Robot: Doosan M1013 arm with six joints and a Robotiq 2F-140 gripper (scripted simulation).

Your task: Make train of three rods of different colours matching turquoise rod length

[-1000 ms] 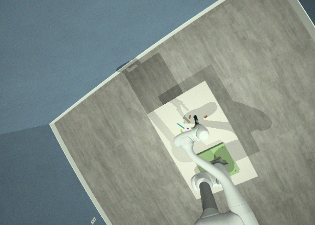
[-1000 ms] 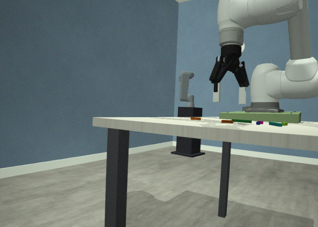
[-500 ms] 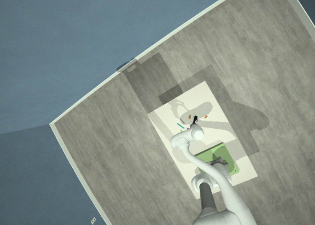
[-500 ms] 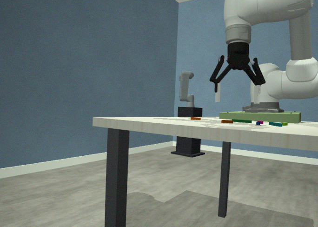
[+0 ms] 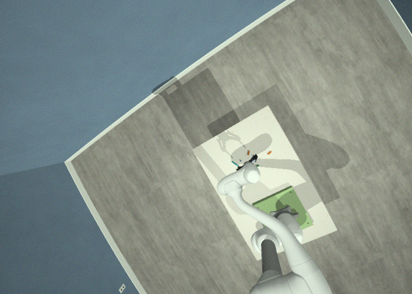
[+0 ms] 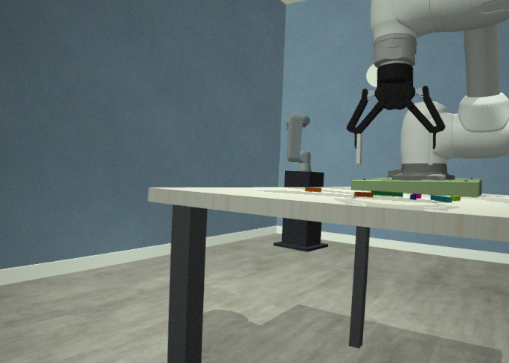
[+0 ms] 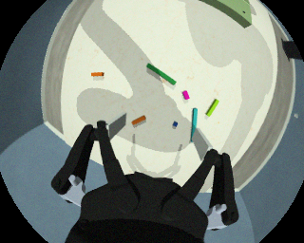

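Right now my hand is 8 cm above the small blue rod and 4 cm to the right of it. Also, from my hand: green rod (9 cm behind, 8 cm below, 5 cm to the right); then magenta rod (8 cm below, 8 cm behind, 3 cm to the left); then turquoise rod (9 cm to the left, 8 cm below, 2 cm behind).
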